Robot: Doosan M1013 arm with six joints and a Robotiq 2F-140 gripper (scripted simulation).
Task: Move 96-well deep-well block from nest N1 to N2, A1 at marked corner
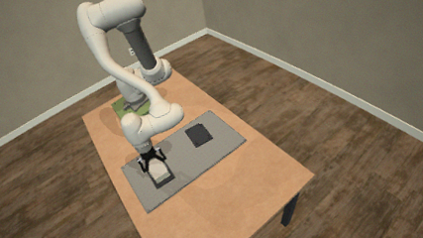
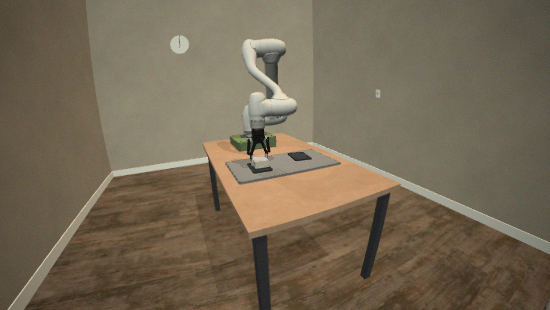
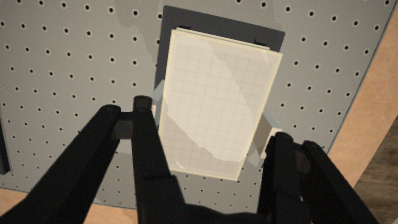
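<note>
My hand is 1 cm above the white 96-well deep-well block. The rest, counted from my hand: white corner label: 7 cm behind, 42 cm to the left, 4 cm below.
</note>
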